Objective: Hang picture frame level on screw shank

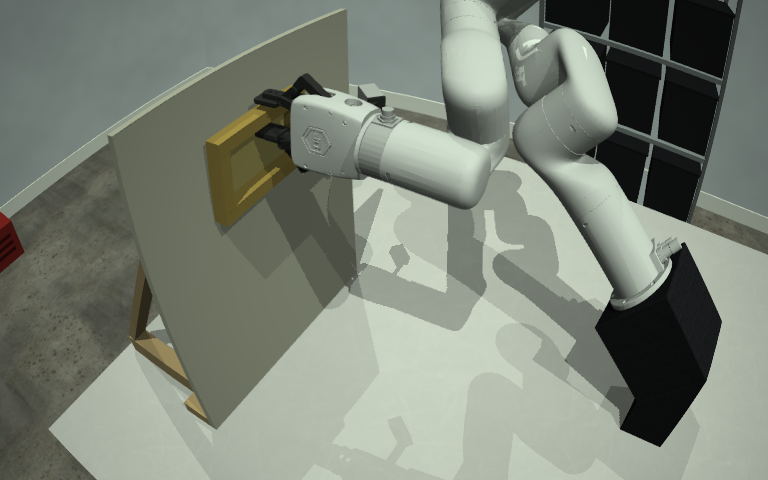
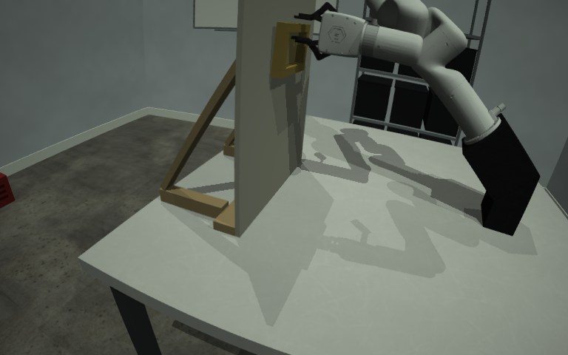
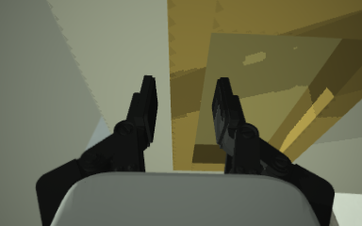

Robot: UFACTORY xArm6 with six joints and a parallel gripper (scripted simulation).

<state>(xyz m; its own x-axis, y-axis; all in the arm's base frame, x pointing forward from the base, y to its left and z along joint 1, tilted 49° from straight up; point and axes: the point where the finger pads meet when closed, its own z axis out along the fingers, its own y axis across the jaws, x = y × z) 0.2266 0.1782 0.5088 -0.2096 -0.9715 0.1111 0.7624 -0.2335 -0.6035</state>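
Now: hand 30 mm short of the yellow-brown picture frame, 10 mm to the right of it and 50 mm above it. The rest, counted from my hand: beige wall board (40 mm ahead, 10 mm to the right, 190 mm below).
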